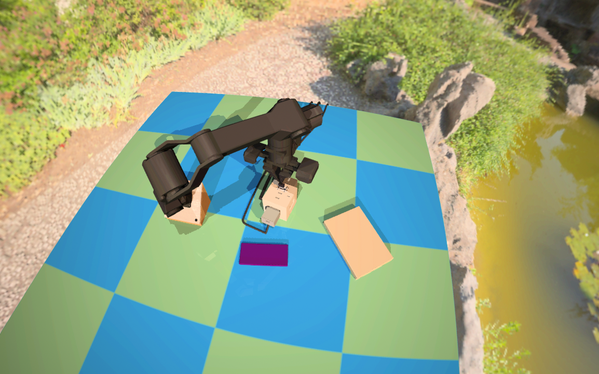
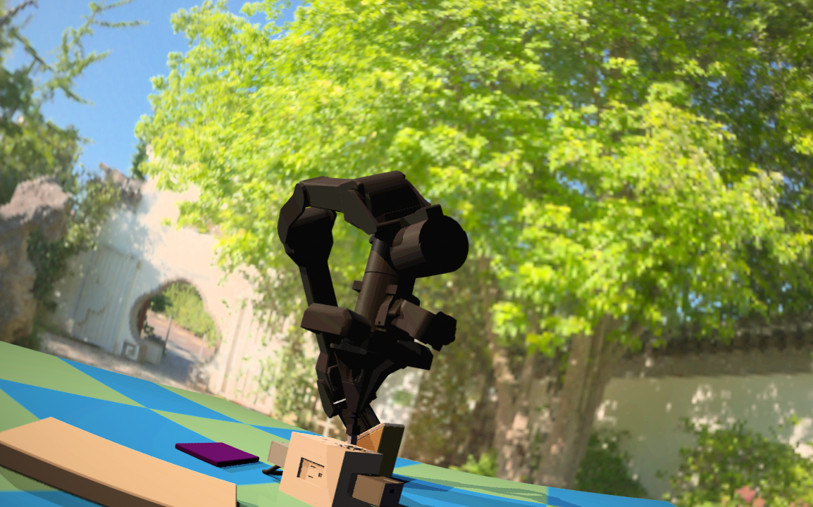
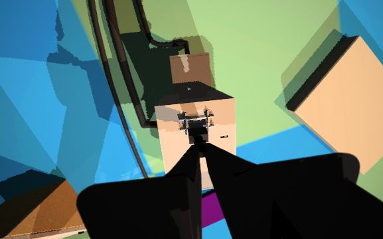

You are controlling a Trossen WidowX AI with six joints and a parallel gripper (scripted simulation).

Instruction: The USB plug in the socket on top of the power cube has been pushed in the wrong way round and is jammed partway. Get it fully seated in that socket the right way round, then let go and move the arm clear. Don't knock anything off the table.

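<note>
My gripper tip is 1 cm to the right of the USB socket and 5 cm above it. From my gripper tip the other things lie so: flat tan board: 24 cm ahead, 9 cm to the right, 11 cm below; then USB plug: 2 cm below; then purple flat card: 2 cm behind, 18 cm to the right, 11 cm below.
</note>
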